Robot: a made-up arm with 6 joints. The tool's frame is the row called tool.
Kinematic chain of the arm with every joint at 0, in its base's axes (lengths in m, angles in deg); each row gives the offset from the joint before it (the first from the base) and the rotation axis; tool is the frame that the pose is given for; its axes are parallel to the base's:
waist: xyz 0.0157 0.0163 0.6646 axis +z
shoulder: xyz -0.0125 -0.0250 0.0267 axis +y
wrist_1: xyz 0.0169 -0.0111 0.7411 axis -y
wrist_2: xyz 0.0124 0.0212 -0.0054 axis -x
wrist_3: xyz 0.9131 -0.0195 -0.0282 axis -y
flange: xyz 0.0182 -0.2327 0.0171 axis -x
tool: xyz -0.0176 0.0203 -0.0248
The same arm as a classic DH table. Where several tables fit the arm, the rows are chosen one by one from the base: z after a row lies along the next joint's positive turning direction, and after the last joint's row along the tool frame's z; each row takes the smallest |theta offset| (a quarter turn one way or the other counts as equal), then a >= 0, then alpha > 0; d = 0 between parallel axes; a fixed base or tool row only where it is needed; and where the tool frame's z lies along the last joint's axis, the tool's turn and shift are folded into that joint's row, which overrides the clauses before.
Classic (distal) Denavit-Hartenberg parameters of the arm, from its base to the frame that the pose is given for. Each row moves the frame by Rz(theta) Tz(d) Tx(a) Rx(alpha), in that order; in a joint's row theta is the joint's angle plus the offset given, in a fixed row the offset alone. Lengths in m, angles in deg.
base (fixed): theta0 46.07  d 0  a 0.0226  alpha 0
waist: theta0 -46.07  d 0.6913  a -0.0125  alpha -90
shoulder: theta0 -88.69  d 0  a 0.7413  alpha 180
wrist_1: theta0 1.31  d 0.0149  a -0.0054  alpha -90
wrist_2: theta0 0  d -0.9255  a -0.0282  alpha 90
wrist_3: theta0 0  d 0.2522  a 0.0171  alpha -90
flange: theta0 90  d -0.0006  a 0.0203  alpha 90
tool (fixed): theta0 -90  d -0.0248  a 0  alpha 0

